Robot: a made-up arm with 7 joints. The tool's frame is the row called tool.
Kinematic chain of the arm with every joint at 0, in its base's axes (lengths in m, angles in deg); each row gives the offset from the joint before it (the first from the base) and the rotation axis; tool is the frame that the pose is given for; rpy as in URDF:
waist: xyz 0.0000 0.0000 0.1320 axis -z
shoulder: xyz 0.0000 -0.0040 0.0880 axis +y
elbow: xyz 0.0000 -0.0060 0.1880 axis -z
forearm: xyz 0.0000 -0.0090 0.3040 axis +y
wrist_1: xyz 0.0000 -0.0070 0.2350 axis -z
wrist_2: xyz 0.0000 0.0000 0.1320 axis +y
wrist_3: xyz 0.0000 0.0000 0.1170 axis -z
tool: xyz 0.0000 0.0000 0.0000 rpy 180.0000 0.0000 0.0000
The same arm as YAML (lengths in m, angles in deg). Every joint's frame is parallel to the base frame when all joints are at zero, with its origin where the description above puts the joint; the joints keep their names.
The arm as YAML. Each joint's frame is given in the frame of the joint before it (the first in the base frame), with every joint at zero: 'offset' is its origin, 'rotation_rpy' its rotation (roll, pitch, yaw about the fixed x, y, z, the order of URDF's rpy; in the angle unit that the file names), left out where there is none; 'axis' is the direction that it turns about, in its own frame. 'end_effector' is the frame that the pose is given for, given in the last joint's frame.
length_unit: m
angle_unit: deg
chain:
  - id: waist
    offset: [0.0, 0.0, 0.132]
    axis: [0.0, 0.0, -1.0]
  - id: shoulder
    offset: [0.0, -0.004, 0.088]
    axis: [0.0, 1.0, 0.0]
  - id: elbow
    offset: [0.0, -0.006, 0.188]
    axis: [0.0, 0.0, -1.0]
  - id: forearm
    offset: [0.0, -0.009, 0.304]
    axis: [0.0, 1.0, 0.0]
  - id: wrist_1
    offset: [0.0, -0.007, 0.235]
    axis: [0.0, 0.0, -1.0]
  - id: wrist_2
    offset: [0.0, 0.0, 0.132]
    axis: [0.0, 1.0, 0.0]
  - id: wrist_3
    offset: [0.0, 0.0, 0.117]
    axis: [0.0, 0.0, -1.0]
end_effector:
  offset: [0.0, 0.0, 0.0]
  rotation_rpy: [180.0, 0.0, 0.0]

